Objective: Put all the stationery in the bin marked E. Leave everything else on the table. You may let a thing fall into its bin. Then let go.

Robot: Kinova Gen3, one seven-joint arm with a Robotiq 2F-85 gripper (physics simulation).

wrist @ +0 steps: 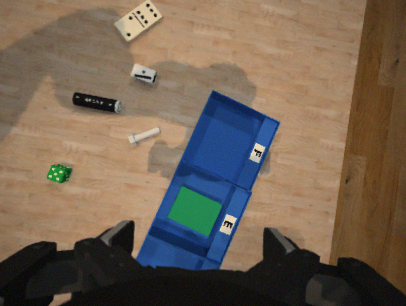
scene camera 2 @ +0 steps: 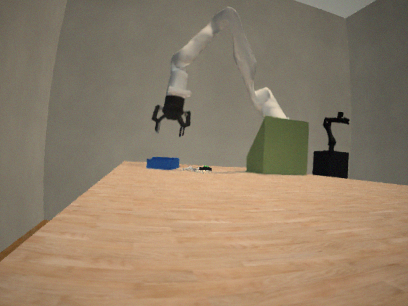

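Seen in the pictures: gripper, fingertip midpoint: (wrist: 198, 238) (scene camera 2: 168, 134); arm's base, link origin: (scene camera 2: 285, 137).
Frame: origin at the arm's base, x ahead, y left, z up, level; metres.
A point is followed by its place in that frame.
Note:
My gripper (scene camera 2: 169, 132) @(x 0.461, y -0.064, z -0.021 m) (wrist: 198, 238) @(x 0.461, y -0.064, z -0.021 m) is open and empty, high above the blue bin row (scene camera 2: 163, 163) @(x 0.484, y 0.058, z -0.127 m). A flat green rectangular block (wrist: 195, 211) @(x 0.467, y -0.071, z -0.128 m) lies inside the bin marked E (wrist: 236, 202) @(x 0.507, y -0.051, z -0.112 m), the compartment beside the bin marked F (wrist: 225, 137) @(x 0.487, y 0.018, z -0.140 m). A small whitish block with a dark slot and a dot, like a pencil sharpener (wrist: 143, 74) @(x 0.380, y 0.071, z -0.136 m), lies on the table to the upper left of the bins in the wrist view. The gripper partly hides the compartment on the other side of E.
A black battery (wrist: 96, 102) @(x 0.337, y 0.028, z -0.133 m), a white bolt (wrist: 145, 135) @(x 0.395, y 0.003, z -0.138 m), a green die (wrist: 59, 173) @(x 0.314, y -0.055, z -0.131 m) and a domino (wrist: 138, 20) @(x 0.363, y 0.132, z -0.140 m) lie left of the bins in the wrist view. A large green box (scene camera 2: 285, 146) @(x 0.037, y 0.067, z -0.040 m) stands near the arm's base. The table edge runs right of the bins.

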